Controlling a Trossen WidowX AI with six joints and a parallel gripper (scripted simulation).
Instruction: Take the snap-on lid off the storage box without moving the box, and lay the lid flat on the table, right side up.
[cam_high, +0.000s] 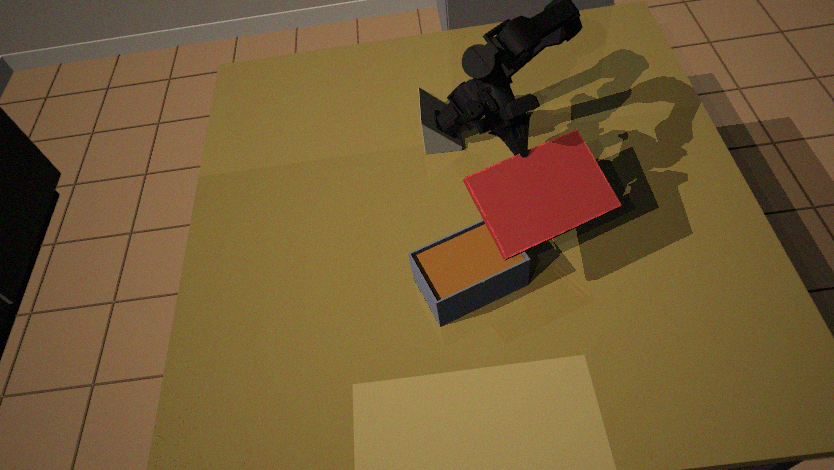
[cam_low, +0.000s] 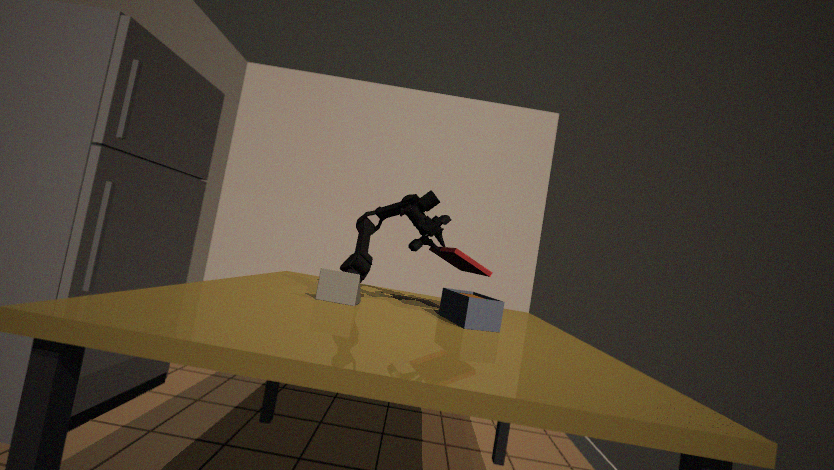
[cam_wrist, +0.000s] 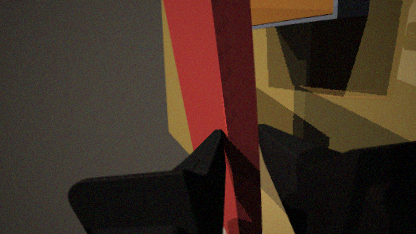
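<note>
The red lid is 7 cm ahead of my gripper tip, 3 cm to the left of it and 3 cm below it. Also, from my gripper tip: blue-grey storage box 12 cm ahead, 12 cm to the right, 19 cm below.
</note>
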